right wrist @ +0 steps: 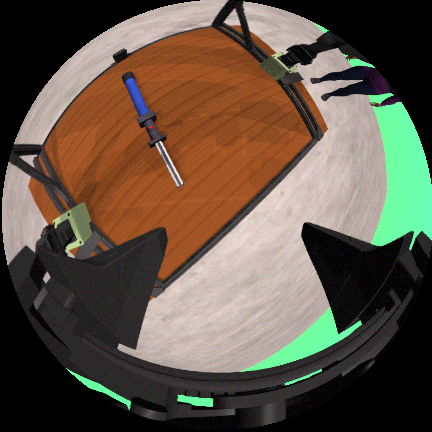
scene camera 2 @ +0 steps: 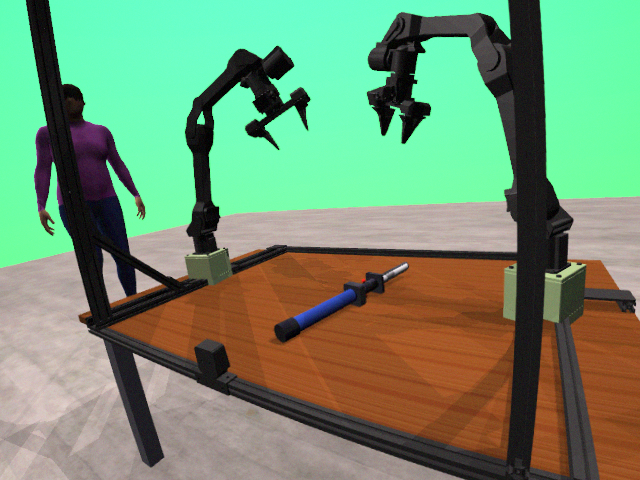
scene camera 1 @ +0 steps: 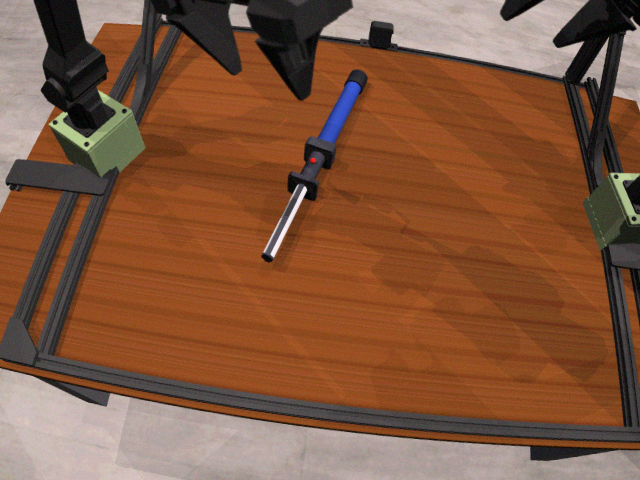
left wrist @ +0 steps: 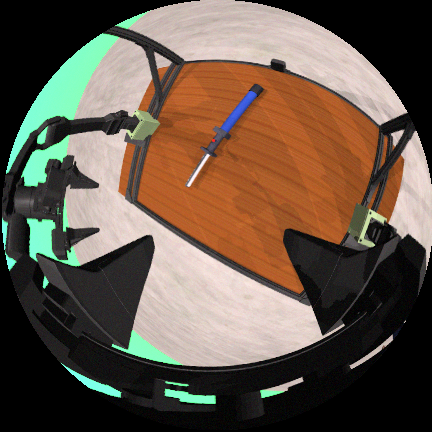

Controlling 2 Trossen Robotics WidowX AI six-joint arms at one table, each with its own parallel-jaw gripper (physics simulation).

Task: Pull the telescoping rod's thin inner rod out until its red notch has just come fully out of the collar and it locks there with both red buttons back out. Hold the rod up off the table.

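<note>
The telescoping rod lies on the table: a blue tube [scene camera 1: 341, 112] [scene camera 2: 326, 311] [left wrist: 240, 111] [right wrist: 137, 96] with a black end cap, a dark collar between two square flanges, and a thin silver inner rod [scene camera 1: 285, 222] [scene camera 2: 396, 271] [left wrist: 198, 170] [right wrist: 168, 164] sticking out. One red button [scene camera 1: 312, 160] [left wrist: 213, 140] [right wrist: 151, 127] shows on the collar; the opposite side is hidden. No red notch shows on the inner rod. My left gripper [scene camera 1: 530, 31] [scene camera 2: 293, 138] [left wrist: 219, 239] and right gripper [scene camera 1: 269, 85] [scene camera 2: 392, 138] [right wrist: 234, 227] are open and empty, high above the table and apart from the rod.
Green arm bases [scene camera 1: 98, 135] [scene camera 2: 209, 266] stand at the table's two sides. Black rails border the table [scene camera 1: 320, 310], with upright posts at its sides. A small black box [scene camera 1: 381, 35] [scene camera 2: 210, 357] sits on one rail. A person [scene camera 2: 93, 160] stands beyond the left arm in scene camera 2.
</note>
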